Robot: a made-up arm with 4 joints.
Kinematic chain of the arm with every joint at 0, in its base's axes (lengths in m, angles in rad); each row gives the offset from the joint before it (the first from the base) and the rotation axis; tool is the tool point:
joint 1: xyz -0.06 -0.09 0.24 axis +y
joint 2: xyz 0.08 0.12 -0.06 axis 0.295 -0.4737 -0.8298
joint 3: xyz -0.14 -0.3 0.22 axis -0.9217 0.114 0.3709
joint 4: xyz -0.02 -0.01 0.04 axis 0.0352 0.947 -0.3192
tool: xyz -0.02 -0.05 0
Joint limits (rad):
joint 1: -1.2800..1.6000
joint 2: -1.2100..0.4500
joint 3: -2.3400..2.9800
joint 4: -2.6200..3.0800
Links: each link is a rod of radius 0.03 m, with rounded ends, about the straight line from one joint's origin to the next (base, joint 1, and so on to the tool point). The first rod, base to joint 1, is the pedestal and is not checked.
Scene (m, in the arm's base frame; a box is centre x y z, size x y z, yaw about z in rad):
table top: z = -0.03
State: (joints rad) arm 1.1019 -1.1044 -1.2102 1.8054
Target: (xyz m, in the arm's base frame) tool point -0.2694 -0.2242 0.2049
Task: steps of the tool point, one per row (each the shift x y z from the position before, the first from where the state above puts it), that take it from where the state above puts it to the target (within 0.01 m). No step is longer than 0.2 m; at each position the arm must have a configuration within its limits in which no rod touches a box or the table.
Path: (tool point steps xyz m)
1: -0.0311 -0.0612 0.1748
2: -0.1057 -0.0361 0.1315
3: -0.1463 -0.0104 0.0601
4: -0.1454 0.0140 -0.0178
5: -0.1083 0.0347 -0.0806
6: -0.0493 0.0505 -0.1146

